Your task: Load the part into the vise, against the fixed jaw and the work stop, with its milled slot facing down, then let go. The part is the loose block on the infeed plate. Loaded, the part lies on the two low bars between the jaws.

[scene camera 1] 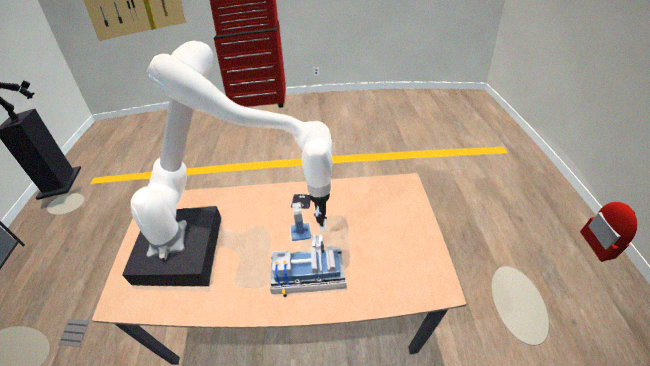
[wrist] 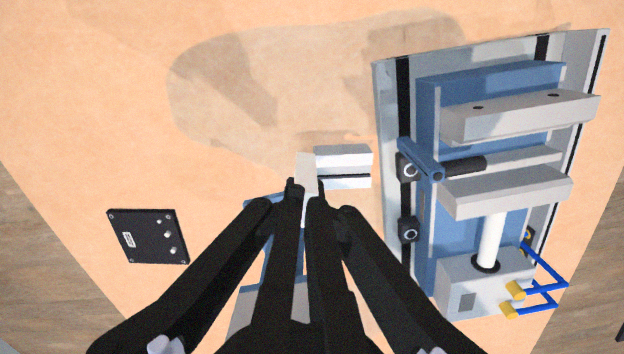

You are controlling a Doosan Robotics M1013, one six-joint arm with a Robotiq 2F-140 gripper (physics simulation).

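Places are measured from the arm's base along level axes (x ahead, y left, z up), in metres.
Pixels of known places: gripper, fingertip midpoint: (scene camera 1: 322,229) (wrist: 304,166); arm's base, link origin: (scene camera 1: 167,239).
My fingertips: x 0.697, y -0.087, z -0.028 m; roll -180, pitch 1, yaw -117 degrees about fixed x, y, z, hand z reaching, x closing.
For each thing: its middle in the pictures, then the offset to it from my fingertips. "*": a spot on its surface instead.
- part, body centre: (wrist: 341,166) (scene camera 1: 317,242) dx -0.032, dy -0.030, dz -0.045 m
- blue vise, body centre: (wrist: 482,201) (scene camera 1: 306,265) dx -0.106, dy -0.159, dz -0.011 m
- work stop, surface spot: (wrist: 419,159) * dx -0.018, dy -0.092, dz +0.017 m
- black infeed plate, body centre: (wrist: 150,238) (scene camera 1: 301,201) dx -0.051, dy +0.245, dz -0.056 m
- grey post with a blue base, surface spot: (scene camera 1: 299,232) * dx -0.098, dy +0.040, dz -0.039 m
The part (wrist: 342,164) (scene camera 1: 317,241) is a pale grey block. It lies on the table just outside the vise, with its dark slot on a side face. My gripper (wrist: 304,166) (scene camera 1: 321,225) is shut and holds nothing. Its pale fingertip pads hang just left of the part in the wrist view and above it in the scene view. The blue vise (wrist: 424,114) (scene camera 1: 301,258) has two grey jaws (wrist: 491,121) (wrist: 487,190) with nothing between them. The work stop (wrist: 419,159) is a blue arm with a black rod at the vise's near side. The black infeed plate (wrist: 148,236) (scene camera 1: 300,200) is bare.
The infeed plate sits on a grey post with a blue base (scene camera 1: 299,232), close to the left of my gripper. The arm's dark base block (scene camera 1: 179,252) is at the table's left. Blue hoses with yellow fittings (wrist: 514,300) stick out of the vise's end.
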